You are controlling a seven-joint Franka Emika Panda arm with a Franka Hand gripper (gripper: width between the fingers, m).
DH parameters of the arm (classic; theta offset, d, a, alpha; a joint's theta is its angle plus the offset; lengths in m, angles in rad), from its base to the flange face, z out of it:
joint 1: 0 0.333 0 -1.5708
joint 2: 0 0 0 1.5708
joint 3: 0 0.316 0.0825 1.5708
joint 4: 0 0 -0.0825 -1.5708
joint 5: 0 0.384 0 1.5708
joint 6: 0 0 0.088 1.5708
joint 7: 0 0.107 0 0
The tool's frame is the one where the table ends.
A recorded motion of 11 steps. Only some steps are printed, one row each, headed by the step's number.
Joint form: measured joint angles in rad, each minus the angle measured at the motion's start. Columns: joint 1, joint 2, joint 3, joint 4, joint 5, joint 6, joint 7.
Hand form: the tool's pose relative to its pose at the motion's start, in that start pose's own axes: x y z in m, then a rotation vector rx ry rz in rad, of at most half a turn. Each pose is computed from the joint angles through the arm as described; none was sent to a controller.
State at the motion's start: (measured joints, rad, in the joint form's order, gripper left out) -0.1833 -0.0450 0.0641 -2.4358 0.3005 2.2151 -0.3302
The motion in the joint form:
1: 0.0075 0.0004 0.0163 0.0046 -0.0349 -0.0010 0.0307
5: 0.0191 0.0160 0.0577 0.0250 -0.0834 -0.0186 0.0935
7: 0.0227 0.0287 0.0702 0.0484 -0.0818 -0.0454 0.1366
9: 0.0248 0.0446 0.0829 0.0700 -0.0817 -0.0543 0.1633
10: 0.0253 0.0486 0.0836 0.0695 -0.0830 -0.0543 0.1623
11: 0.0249 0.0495 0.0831 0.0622 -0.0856 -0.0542 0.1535
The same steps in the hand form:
1: 0.0021 -0.0097 0.0009 -0.0304 -0.0113 -0.0140
5: 0.0081 -0.0321 0.0067 -0.0714 -0.0449 -0.0320
7: 0.0127 -0.0405 0.0067 -0.0676 -0.0623 -0.0050
9: 0.0187 -0.0476 0.0073 -0.0672 -0.0676 0.0062
10: 0.0187 -0.0476 0.0095 -0.0676 -0.0725 0.0042
11: 0.0166 -0.0463 0.0128 -0.0688 -0.0809 -0.0035

